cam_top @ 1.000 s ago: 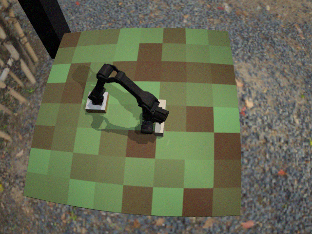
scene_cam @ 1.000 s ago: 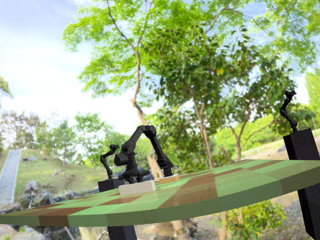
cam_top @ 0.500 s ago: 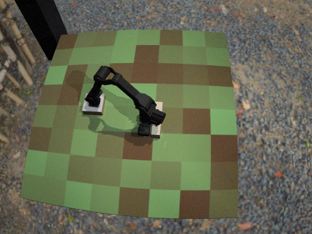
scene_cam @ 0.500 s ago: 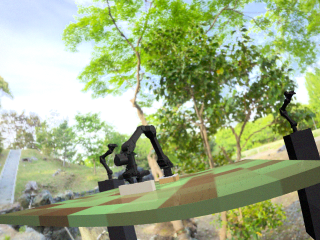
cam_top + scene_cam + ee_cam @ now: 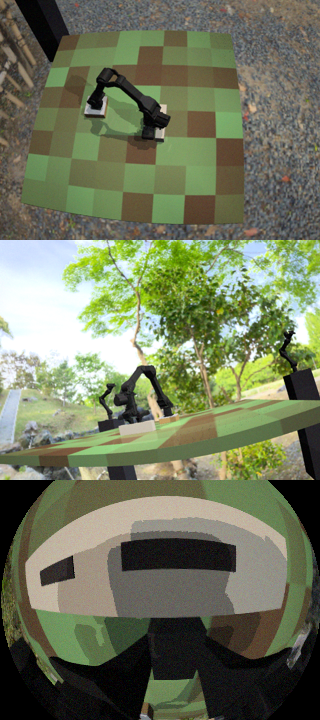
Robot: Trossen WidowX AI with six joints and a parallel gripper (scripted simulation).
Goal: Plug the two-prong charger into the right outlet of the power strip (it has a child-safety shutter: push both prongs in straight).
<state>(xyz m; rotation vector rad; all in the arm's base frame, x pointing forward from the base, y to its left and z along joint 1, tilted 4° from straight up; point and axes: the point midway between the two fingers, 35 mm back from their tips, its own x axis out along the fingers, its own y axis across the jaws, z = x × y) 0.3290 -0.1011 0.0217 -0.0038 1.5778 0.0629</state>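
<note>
Now: the black two-prong charger 2 cm ahead of my gripper tip and 1 cm above it.
</note>
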